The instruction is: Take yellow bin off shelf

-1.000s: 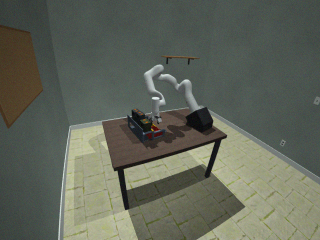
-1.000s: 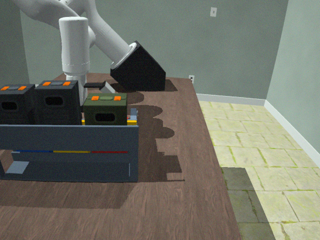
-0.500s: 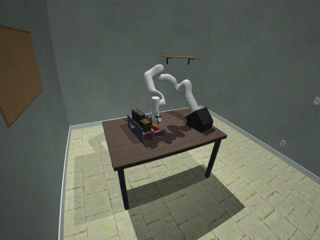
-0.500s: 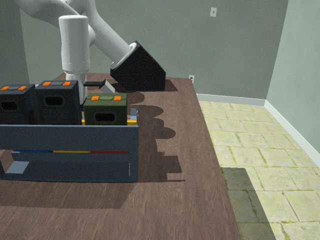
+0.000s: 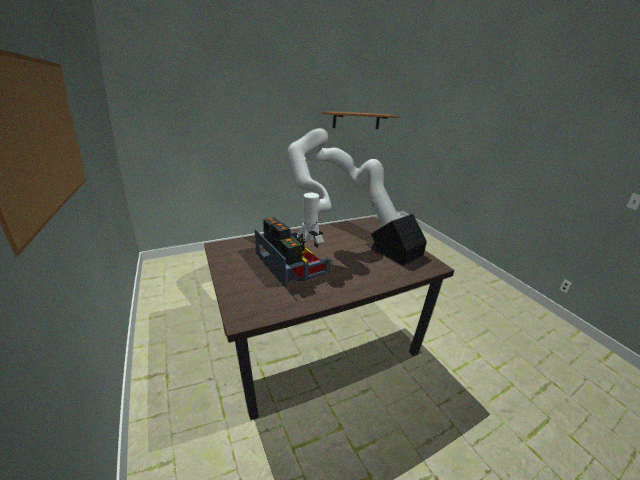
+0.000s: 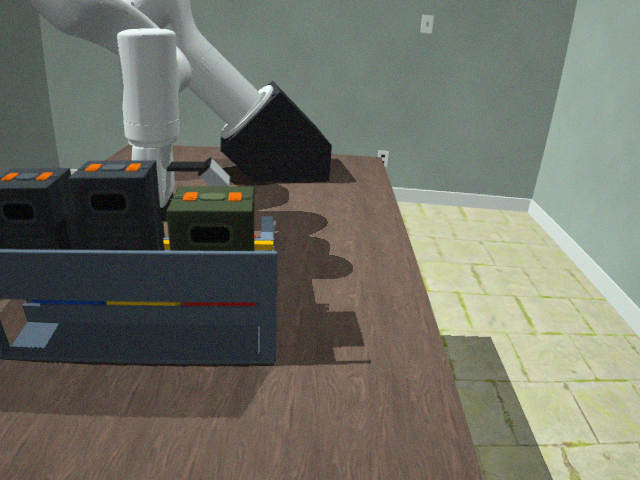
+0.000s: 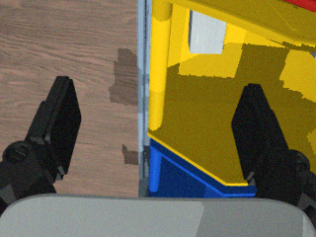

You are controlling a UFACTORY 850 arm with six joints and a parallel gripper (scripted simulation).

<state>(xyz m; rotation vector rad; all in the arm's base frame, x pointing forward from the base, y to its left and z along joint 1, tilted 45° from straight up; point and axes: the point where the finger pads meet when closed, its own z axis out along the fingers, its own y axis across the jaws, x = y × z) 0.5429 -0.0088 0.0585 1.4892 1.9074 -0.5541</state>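
Now: hand 6 cm above the shelf rail and 1 cm past it. The rest, counted from my hand: blue open bin: 10 cm to the right, 10 cm ahead, 3 cm below; red bin: 12 cm to the left, 7 cm ahead, 3 cm below; yellow open bin: 8 cm ahead, 3 cm below, 1 cm to the left.
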